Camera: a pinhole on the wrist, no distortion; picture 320 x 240 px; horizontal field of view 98.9 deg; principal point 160.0 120.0 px. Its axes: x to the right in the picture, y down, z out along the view. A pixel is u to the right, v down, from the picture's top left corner.
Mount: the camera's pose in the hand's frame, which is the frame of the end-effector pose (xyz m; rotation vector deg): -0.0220 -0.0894 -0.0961 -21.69 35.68 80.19
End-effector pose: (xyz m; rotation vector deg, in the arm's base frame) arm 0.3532 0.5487 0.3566 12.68 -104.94 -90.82
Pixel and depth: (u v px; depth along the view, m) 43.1 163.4 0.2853
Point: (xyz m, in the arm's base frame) 0.2060 0.7943 0.2335
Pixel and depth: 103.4 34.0 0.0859
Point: 0.3050 0.4960 0.3051
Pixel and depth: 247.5 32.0 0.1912
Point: 0.3009 0.4696 0.5051
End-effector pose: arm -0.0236 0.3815 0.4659 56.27 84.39 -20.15
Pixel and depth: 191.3 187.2 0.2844
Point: 0.1426 0.3583 0.5939
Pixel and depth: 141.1 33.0 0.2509
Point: 0.0749 0.3744 0.2846
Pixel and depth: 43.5 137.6 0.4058
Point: 0.1806 -0.0103 0.3628
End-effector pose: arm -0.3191 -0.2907 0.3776 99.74 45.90 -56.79
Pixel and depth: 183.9 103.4 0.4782
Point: -0.1077 -0.5736 0.3187
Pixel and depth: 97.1 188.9 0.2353
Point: -0.4254 -0.4503 0.4222
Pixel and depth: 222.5 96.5 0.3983
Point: -0.0498 -0.4674 0.3578
